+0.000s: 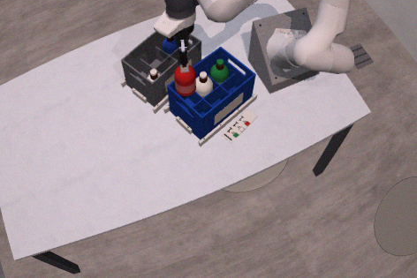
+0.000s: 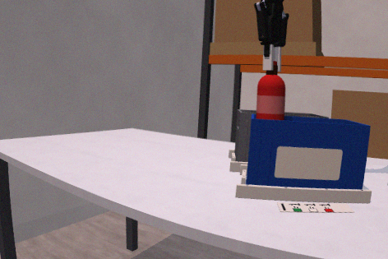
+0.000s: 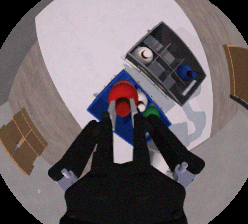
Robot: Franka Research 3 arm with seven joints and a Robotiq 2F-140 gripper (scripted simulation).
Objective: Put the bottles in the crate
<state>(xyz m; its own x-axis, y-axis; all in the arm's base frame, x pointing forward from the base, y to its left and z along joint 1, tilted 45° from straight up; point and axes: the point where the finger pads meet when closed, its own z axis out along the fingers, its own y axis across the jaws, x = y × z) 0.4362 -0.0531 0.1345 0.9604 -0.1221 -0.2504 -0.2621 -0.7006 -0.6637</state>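
Now: hand 8 cm above the red bottle. From my hand the other things lie so: green bottle (24 cm below, 16 cm behind, 7 cm to the right); grey crate (24 cm below, 20 cm to the right, 4 cm ahead); blue crate (24 cm below, 10 cm behind).
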